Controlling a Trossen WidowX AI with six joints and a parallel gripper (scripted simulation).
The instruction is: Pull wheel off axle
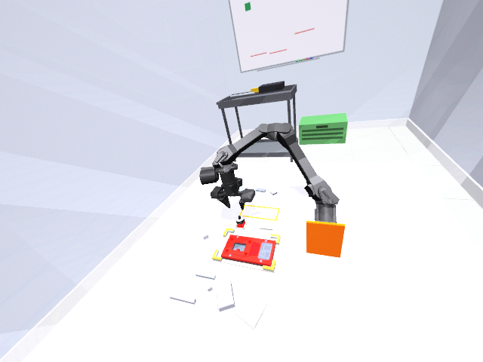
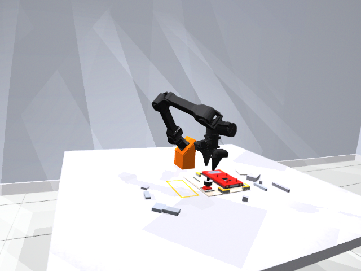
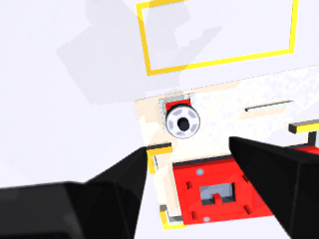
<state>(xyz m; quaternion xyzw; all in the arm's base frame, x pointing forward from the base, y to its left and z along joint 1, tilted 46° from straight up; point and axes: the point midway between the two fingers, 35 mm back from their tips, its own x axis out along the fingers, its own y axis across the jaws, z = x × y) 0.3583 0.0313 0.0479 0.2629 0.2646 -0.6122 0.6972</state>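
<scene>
The wheel is 70 mm below my gripper tip.
</scene>
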